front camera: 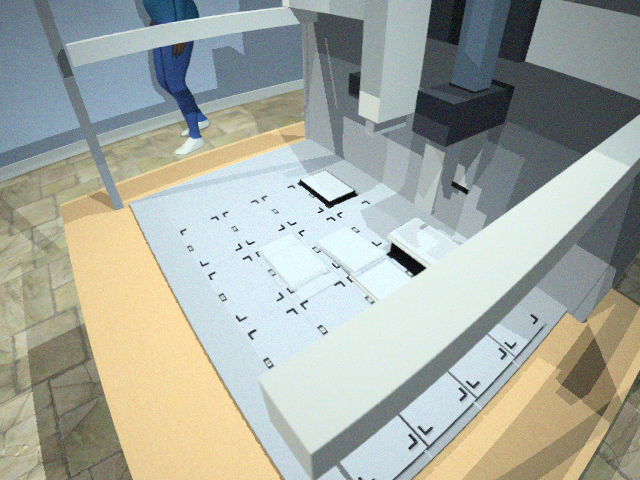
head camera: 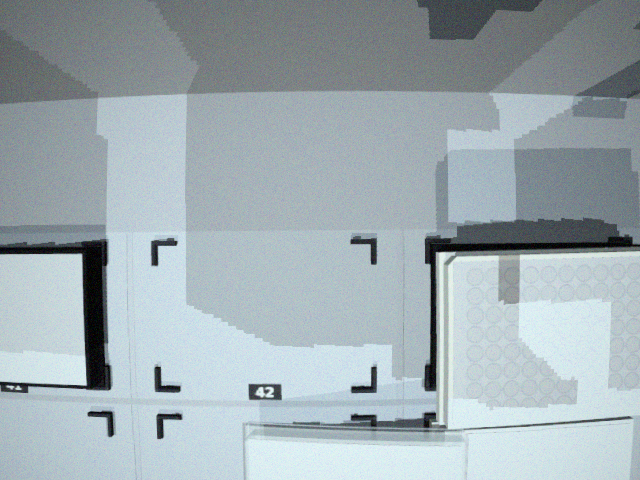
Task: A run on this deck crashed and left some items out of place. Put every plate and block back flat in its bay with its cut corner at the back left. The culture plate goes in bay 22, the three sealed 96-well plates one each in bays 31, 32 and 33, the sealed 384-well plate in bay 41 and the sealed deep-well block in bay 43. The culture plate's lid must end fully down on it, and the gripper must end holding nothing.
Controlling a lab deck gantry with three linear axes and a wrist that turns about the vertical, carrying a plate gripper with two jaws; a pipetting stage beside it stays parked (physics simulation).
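Places are measured from the robot's base along level axes (x ahead, y left, z up), in metres.
Pixels of known places: gripper, between the fingertips: [front camera: 443, 198]; robot's base, origin of its link: [front camera: 181, 232].
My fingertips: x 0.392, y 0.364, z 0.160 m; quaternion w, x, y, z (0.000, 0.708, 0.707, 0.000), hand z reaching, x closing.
Observation:
Ahead of a thing's pixels: the offset from my fingertips to its middle. "spot": to the spot under its first point. Level surfaces: height alone.
The gripper [front camera: 447, 199] hangs raised at the back right in the front view, jaws apart and empty. A pale plate with round wells {dz -0.111, dx -0.008, dy -0.003 m} [front camera: 419, 237] [head camera: 563, 351] lies slightly skewed on a black block {dz -0.139, dx +0.000, dy +0.000 m} [front camera: 404, 259] [head camera: 433, 310] in bay 43, cut corner back left. A black-sided plate with white top {dz -0.153, dx -0.328, dy +0.000 m} [front camera: 328, 184] [head camera: 41, 310] lies in bay 41. A pale plate {dz -0.145, dx -0.112, dy -0.107 m} [front camera: 352, 249] [head camera: 356, 459] with a translucent rim lies shifted right across bays 32 and 33, over another plate {dz -0.153, dx +0.000, dy -0.107 m} [front camera: 383, 280] [head camera: 547, 452] around bay 33. A plate {dz -0.146, dx -0.127, dy -0.214 m} [front camera: 293, 259] lies around bay 22; its lid state is unclear.
Bay 42's label {spot: dz -0.160, dx -0.164, dy -0.046 m} [head camera: 264, 391] shows between the two back bays. The grey deck plate {dz -0.160 m} [front camera: 170, 222] carries black corner marks. A thick pale beam [front camera: 413, 330] crosses the front view and hides part of the deck. The pipetting stage [front camera: 395, 62] hangs left of the gripper column.

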